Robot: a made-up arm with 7 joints.
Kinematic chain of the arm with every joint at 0, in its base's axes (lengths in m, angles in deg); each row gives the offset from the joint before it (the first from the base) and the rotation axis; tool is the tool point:
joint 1: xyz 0 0.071 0 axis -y
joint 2: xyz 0 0.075 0 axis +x
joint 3: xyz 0 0 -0.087 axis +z
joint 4: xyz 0 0 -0.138 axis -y
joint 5: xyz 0 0 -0.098 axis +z
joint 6: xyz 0 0 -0.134 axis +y
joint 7: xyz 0 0 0 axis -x
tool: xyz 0 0 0
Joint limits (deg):
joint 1: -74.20..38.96
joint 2: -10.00..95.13
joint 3: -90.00..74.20
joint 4: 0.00..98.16
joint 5: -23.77..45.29
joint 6: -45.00..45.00
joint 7: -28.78..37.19
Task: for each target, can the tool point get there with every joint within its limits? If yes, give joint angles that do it. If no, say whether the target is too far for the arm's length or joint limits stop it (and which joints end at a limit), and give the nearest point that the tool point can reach.
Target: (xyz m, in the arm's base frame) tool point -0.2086 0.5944 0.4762
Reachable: no: too far | nearest point -0.0927 0.4651 0.2117 | short by 0.316 m
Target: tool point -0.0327 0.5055 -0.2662
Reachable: yes | joints -18.83 45.07 51.06 22.14 6.68 7.54 -8.26
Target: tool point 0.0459 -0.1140 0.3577
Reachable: no: joint limits stop it (at a limit: joint 1, joint 2, joint 4) | nearest point 0.2173 -0.0579 -0.0289 | short by 0.427 m
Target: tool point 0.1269 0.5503 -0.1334
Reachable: yes | joints 11.50 74.27 -22.53 27.13 -11.89 -20.20 19.41
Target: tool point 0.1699 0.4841 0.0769
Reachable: yes | joints -13.57 83.98 45.44 64.68 23.94 -8.94 -2.24
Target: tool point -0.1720 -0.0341 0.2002
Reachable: no: joint limits stop it (at a limit: joint 1, joint 3, joint 4) | nearest point -0.1511 -0.1089 -0.0428 | short by 0.255 m
